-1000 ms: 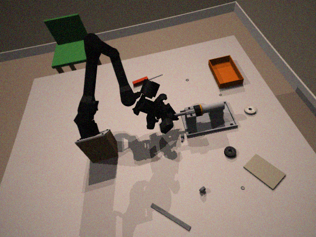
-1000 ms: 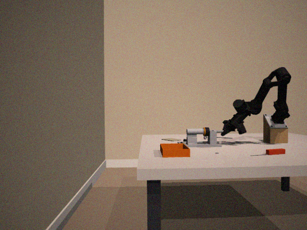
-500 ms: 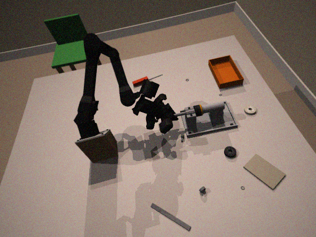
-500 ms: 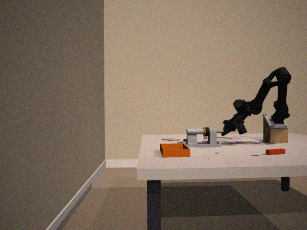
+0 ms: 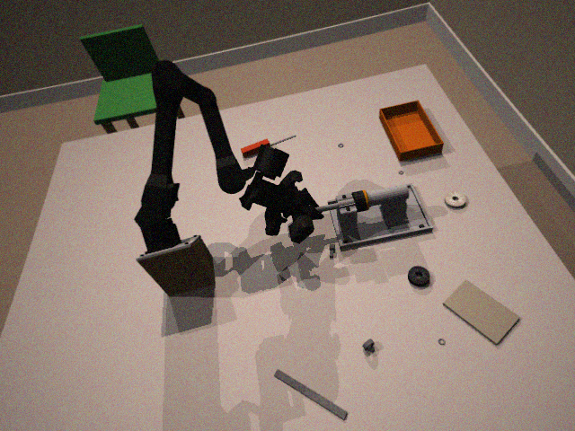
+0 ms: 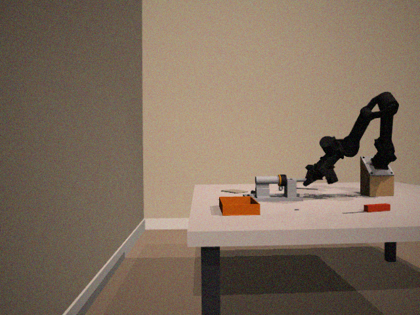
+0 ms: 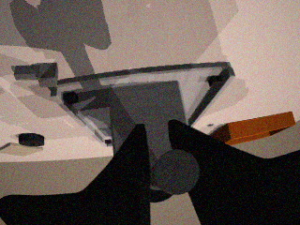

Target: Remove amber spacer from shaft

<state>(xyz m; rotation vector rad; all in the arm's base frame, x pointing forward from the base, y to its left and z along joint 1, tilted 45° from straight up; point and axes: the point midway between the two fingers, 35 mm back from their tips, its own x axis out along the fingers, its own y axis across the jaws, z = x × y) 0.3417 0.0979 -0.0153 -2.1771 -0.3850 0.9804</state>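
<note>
Now: gripper tip 40 mm short of the shaft and 20 mm below it. Also, from my gripper tip: bolt: 80 mm to the right, 50 mm below; amber spacer: 110 mm ahead, 20 mm above; black spacer: 90 mm ahead, 20 mm above.
</note>
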